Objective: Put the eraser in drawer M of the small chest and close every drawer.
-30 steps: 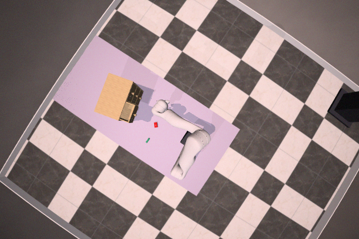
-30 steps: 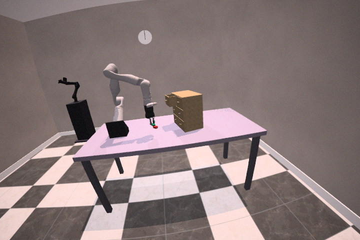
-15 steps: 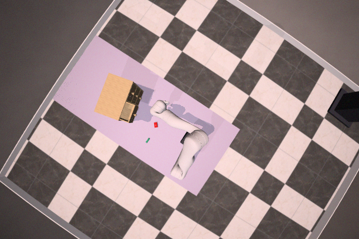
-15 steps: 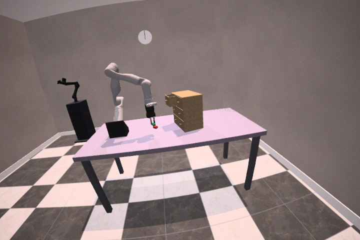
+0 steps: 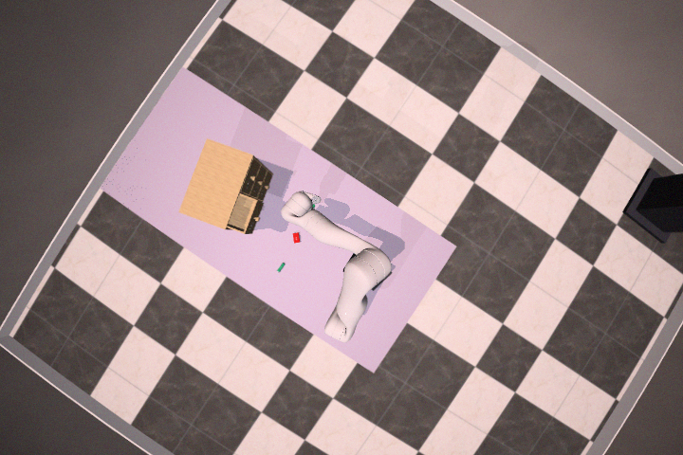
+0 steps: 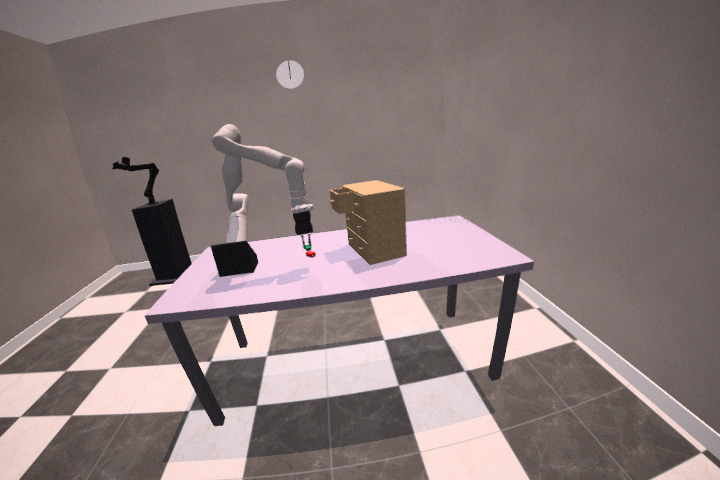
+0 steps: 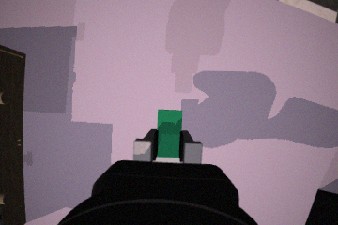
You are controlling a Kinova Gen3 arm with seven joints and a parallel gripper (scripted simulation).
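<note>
The small red block lies 140 mm to the left of my hand and 110 mm below it. Also, from my hand: eraser (20 mm below, 10 mm to the left); then drawer (220 mm ahead, 170 mm to the left, 120 mm above); then green piece (310 mm to the left, 110 mm below, 30 mm behind).
</note>
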